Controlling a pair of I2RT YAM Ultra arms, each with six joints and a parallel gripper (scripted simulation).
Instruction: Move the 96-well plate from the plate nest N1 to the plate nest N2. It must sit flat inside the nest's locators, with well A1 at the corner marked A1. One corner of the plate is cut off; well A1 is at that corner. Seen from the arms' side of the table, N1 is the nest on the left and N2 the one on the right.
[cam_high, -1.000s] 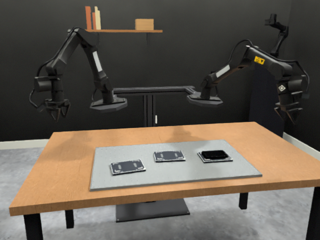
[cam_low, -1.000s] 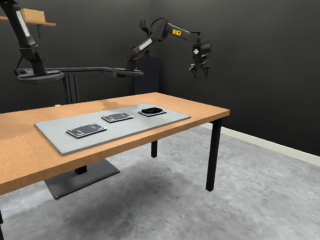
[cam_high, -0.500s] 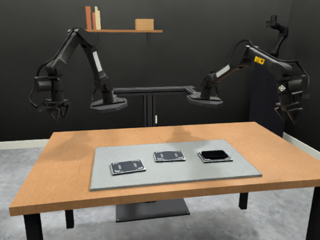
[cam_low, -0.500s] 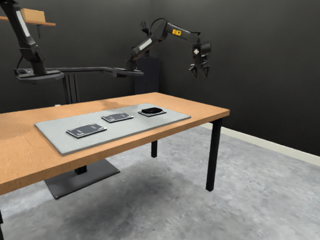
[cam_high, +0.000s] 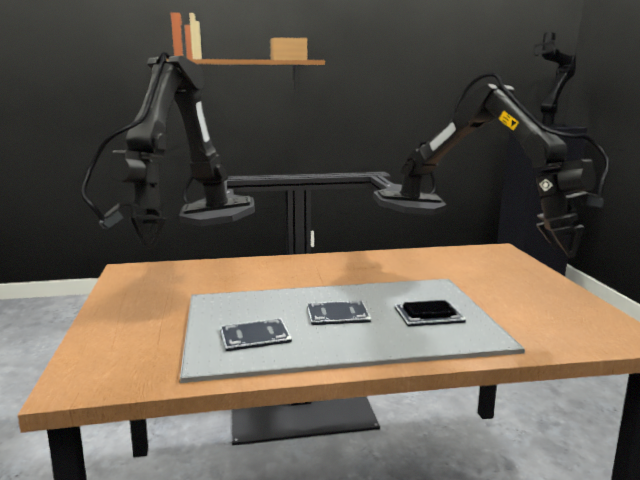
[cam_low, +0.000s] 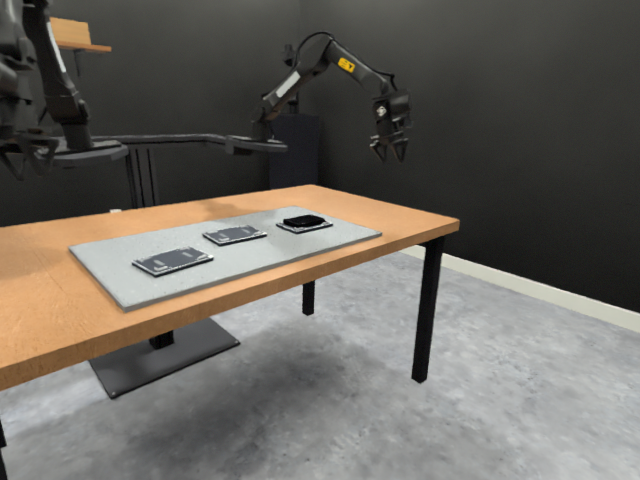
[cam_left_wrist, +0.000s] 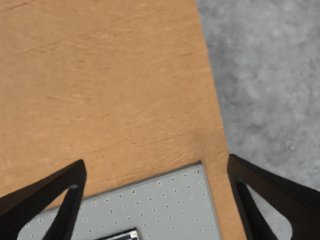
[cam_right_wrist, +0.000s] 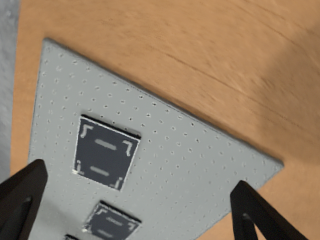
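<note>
Right now the black 96-well plate is 150 mm behind my left hand, 280 mm to the right of it and 200 mm below it. The rest, counted from my left hand: plate nest: 200 mm behind, 530 mm to the right, 220 mm below.
</note>
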